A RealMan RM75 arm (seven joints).
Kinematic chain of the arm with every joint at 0, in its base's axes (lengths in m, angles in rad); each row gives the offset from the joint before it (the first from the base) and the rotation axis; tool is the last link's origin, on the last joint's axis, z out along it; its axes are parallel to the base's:
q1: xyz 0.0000 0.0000 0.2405 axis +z
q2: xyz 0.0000 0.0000 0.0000 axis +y
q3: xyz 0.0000 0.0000 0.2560 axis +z
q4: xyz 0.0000 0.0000 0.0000 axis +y
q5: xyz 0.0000 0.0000 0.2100 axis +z
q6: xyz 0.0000 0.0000 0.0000 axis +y
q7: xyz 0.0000 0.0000 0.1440 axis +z
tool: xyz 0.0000 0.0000 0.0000
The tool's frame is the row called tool.
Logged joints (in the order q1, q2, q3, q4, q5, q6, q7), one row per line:
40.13, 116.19, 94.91, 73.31, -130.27, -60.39, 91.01
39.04, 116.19, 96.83, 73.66, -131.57, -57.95, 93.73
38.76, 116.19, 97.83, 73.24, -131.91, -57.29, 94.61
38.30, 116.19, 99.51, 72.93, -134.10, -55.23, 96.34
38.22, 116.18, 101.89, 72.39, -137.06, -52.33, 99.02
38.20, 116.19, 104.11, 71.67, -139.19, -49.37, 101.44
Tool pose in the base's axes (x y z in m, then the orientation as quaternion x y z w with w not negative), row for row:
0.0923, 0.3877, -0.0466, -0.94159, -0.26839, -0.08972, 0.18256
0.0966, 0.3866, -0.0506, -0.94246, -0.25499, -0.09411, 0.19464
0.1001, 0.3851, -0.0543, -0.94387, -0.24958, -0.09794, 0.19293
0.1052, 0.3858, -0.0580, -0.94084, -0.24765, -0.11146, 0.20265
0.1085, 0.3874, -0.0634, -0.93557, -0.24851, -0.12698, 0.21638
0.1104, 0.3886, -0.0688, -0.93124, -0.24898, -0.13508, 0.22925
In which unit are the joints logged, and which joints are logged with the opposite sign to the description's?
The joints are logged in degrees. Opposite sign: q3, q4.
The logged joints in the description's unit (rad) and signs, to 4 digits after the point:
0.7004, 2.0279, -1.6565, -1.2795, -2.2736, -1.0540, 1.5884
0.6814, 2.0279, -1.6900, -1.2856, -2.2963, -1.0114, 1.6359
0.6765, 2.0279, -1.7075, -1.2783, -2.3023, -0.9999, 1.6513
0.6685, 2.0279, -1.7368, -1.2729, -2.3405, -0.9639, 1.6815
0.6671, 2.0277, -1.7783, -1.2634, -2.3921, -0.9133, 1.7282
0.6667, 2.0279, -1.8171, -1.2509, -2.4293, -0.8617, 1.7705

